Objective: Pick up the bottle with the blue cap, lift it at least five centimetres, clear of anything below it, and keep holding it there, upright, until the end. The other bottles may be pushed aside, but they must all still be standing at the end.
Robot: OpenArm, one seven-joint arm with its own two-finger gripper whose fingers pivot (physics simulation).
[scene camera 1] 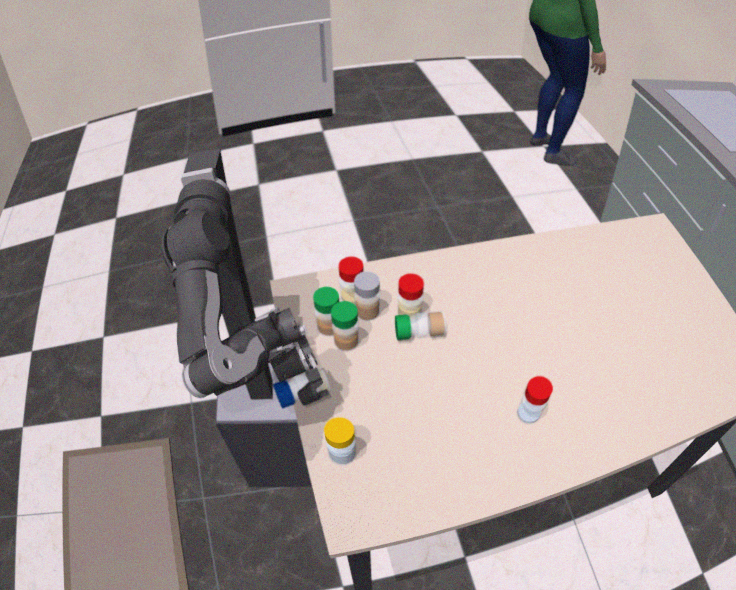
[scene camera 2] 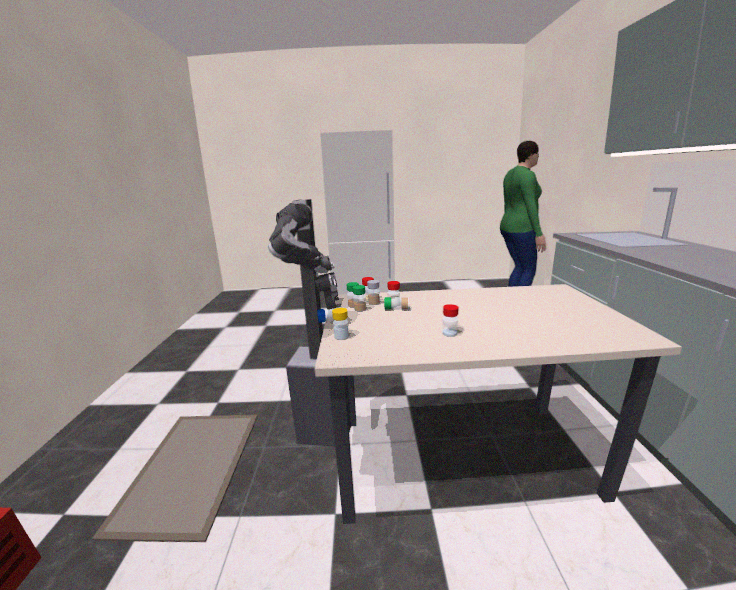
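The bottle with the blue cap [scene camera 1: 284,393] [scene camera 2: 321,315] lies on its side at the table's left edge, with its cap past the edge. My gripper [scene camera 1: 312,376] [scene camera 2: 332,299] is open at the bottle's base end, with its fingers pointing down. One finger hides part of the bottle in scene camera 1; I cannot tell whether it touches. A green-capped bottle [scene camera 1: 419,325] [scene camera 2: 396,302] lies on its side. A yellow-capped bottle [scene camera 1: 340,441] [scene camera 2: 340,323] stands in front of the blue-capped one.
Two green-capped bottles [scene camera 1: 326,310] [scene camera 1: 345,325], a grey-capped bottle [scene camera 1: 367,295] and a red-capped bottle [scene camera 1: 350,274] stand grouped behind my gripper. Another red-capped bottle [scene camera 1: 410,295] stands near the lying green-capped one. A further red-capped bottle [scene camera 1: 535,399] [scene camera 2: 450,320] stands farther right on the table [scene camera 1: 583,307].
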